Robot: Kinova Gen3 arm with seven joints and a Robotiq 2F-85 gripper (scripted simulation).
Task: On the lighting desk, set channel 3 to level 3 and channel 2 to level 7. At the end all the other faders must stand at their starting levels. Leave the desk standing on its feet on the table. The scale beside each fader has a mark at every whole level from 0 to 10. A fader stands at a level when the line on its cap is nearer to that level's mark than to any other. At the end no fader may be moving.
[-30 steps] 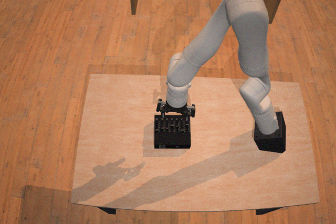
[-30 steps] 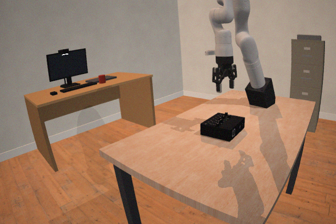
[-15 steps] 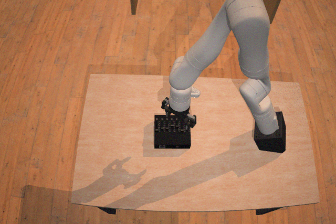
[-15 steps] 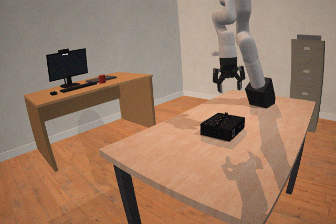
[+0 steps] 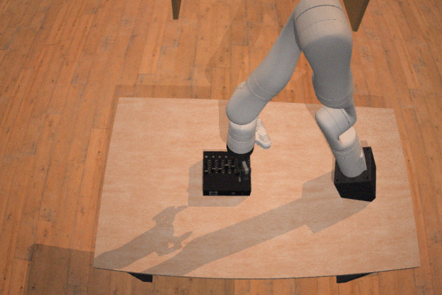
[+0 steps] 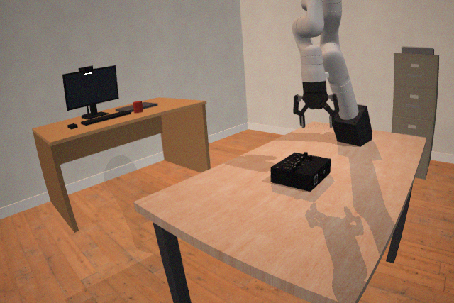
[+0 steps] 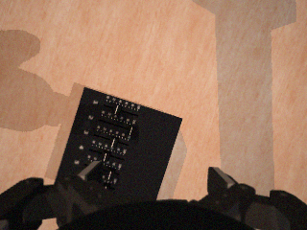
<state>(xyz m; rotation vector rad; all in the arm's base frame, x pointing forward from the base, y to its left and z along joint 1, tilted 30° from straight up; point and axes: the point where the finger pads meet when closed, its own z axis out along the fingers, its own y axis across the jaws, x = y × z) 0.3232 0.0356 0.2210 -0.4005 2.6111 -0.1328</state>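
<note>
My hand is 110 mm above the channel 2 fader cap, 30 mm to the left of it and 10 mm past it. Round my hand: channel 3 fader cap (110 mm below, 50 mm to the right, 10 mm ahead).
</note>
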